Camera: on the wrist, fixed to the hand. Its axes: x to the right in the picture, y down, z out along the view.
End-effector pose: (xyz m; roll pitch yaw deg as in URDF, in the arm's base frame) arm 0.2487 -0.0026 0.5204 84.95 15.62 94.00
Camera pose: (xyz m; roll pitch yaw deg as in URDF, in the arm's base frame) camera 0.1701 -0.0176 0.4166 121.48 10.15 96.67
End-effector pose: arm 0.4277 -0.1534 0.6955 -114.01 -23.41 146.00
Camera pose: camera 0.4772 -0.1363 0.8156 -76.44 -19.04 141.49
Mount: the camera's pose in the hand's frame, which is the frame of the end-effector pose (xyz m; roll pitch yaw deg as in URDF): 0.0188 -0.0951 -0.0882 36.04 2.14 5.67
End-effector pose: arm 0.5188 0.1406 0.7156 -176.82 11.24 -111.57
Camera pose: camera 0.5891 0.0734 0.8035 -141.93 9.36 -117.42
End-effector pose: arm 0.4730 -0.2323 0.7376 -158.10 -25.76 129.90
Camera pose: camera 0.4524 -0.2939 0.8514 -119.26 -25.48 123.19
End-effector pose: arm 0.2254 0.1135 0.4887 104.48 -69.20 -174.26
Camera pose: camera 0.1645 -0.0023 0.4814 137.96 -75.21 -171.69
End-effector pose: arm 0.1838 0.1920 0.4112 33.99 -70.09 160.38
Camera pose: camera 0.0758 0.2618 0.3859 52.94 -70.60 178.40
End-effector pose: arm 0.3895 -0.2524 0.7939 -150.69 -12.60 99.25
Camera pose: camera 0.3516 -0.2673 0.9185 -113.47 -11.63 93.13
